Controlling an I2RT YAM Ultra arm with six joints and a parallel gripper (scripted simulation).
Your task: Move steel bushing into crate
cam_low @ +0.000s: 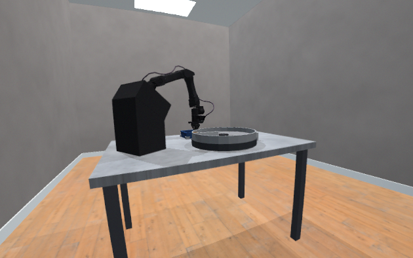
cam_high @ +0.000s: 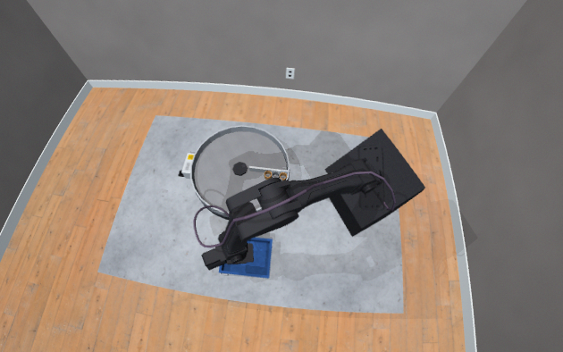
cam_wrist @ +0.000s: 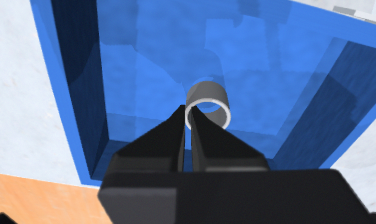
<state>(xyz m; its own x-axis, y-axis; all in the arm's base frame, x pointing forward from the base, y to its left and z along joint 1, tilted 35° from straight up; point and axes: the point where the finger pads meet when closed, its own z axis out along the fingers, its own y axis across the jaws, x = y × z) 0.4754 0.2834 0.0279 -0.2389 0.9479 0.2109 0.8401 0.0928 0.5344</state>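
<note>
Right now the blue crate is 2 cm behind my hand, 1 cm to the right of it and 1 cm below it. The rest, counted from my hand: round grey turntable: 35 cm to the right, 9 cm ahead, 2 cm above.
</note>
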